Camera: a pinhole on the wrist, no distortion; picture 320 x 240 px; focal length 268.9 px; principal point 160.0 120.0 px. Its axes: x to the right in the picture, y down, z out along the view. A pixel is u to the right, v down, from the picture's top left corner.
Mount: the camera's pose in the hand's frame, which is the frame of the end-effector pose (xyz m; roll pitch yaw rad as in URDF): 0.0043 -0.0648 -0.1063 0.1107 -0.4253 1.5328
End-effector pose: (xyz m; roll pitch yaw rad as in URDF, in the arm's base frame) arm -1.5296 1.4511 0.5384 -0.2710 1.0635 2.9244
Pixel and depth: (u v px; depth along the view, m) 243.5 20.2 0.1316
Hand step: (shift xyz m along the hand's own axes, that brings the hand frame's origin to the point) 0.0668 -0.0817 0.0248
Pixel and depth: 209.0 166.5 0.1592
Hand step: -0.0070 -0.1045 0.0526
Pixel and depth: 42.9 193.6 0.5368
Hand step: -0.0991 -0.5009 0.2980
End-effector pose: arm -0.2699 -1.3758 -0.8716 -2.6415 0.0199 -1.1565
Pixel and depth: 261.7 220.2 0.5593
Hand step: -0.1427 -0.1054 0.5083
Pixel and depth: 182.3 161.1 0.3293
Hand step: -0.0136 -0.1767 0.2082
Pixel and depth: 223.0 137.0 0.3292
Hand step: 0.0175 -0.1310 0.2257
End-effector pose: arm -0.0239 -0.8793 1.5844 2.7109 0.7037 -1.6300
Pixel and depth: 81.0 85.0 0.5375
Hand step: 0.1194 -0.4305 0.3081
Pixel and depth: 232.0 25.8 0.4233
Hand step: 0.1959 -0.1357 0.3088
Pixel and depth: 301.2 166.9 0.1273
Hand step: -0.0034 -0.0568 0.0388
